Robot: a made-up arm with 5 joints.
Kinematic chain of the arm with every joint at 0, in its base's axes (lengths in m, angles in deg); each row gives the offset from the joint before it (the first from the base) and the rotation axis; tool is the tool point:
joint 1: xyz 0 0 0.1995 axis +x
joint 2: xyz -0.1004 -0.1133 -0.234 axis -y
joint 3: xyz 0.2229 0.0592 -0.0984 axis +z
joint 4: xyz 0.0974 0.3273 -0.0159 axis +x
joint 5: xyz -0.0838 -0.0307 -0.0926 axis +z
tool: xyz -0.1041 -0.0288 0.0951
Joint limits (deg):
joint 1: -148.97..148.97
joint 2: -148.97..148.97
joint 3: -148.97..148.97
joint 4: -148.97..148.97
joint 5: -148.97..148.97
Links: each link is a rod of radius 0.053 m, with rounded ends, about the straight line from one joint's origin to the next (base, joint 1, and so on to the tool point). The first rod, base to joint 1, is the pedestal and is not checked.
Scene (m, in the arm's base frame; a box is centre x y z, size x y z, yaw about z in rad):
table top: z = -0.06
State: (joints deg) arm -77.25 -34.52 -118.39 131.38 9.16
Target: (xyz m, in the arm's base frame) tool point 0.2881 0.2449 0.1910
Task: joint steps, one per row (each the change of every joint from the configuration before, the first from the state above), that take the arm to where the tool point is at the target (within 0.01 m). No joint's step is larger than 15 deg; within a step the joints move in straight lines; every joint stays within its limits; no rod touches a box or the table.
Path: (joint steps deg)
1: -2.21 14.26 3.16 1.00 -1.65
2: -2.22 14.26 3.15 1.00 -1.66
3: -2.21 14.26 3.16 0.99 -1.65
4: -2.22 14.26 3.15 1.00 -1.65
5: -2.21 14.26 3.16 1.00 -1.66
6: -2.22 14.26 3.16 1.00 -1.65
7: -2.21 14.26 3.15 0.99 -1.66

